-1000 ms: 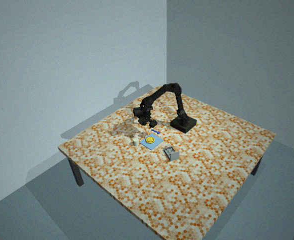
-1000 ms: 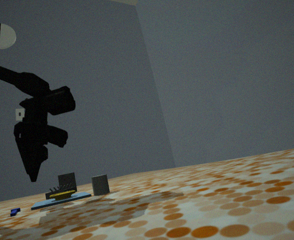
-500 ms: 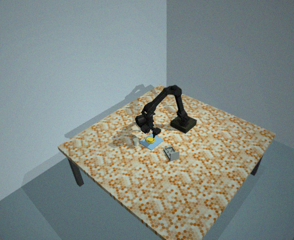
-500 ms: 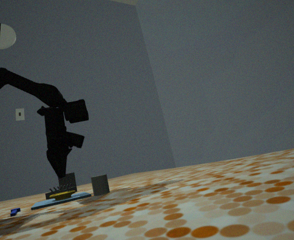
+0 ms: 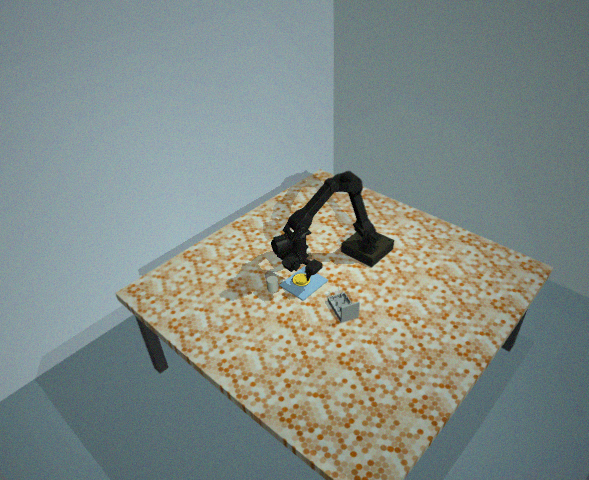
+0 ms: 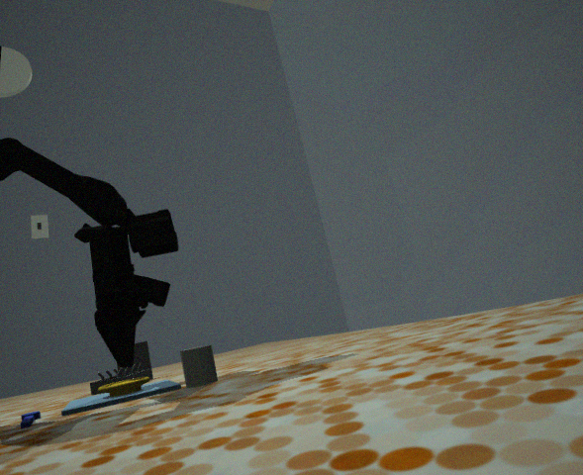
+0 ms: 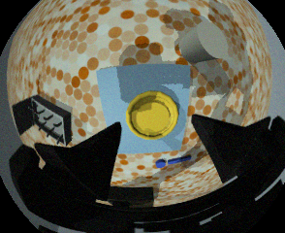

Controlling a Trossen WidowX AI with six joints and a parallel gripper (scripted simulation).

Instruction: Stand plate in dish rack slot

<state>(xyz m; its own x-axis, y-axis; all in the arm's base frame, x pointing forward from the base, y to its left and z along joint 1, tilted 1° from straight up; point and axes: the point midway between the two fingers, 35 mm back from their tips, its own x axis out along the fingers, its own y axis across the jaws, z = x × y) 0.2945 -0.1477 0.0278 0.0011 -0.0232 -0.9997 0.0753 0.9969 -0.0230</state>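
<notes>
Now: gripper tip 3 cm above the plate and 1 cm past it. Round my gripper tip: light blue mat: 4 cm below, 1 cm to the left, 1 cm behind; then dish rack: 22 cm to the left, 3 cm ahead, 2 cm below; then blue spoon: 13 cm behind, 4 cm below, 2 cm to the right.
</notes>
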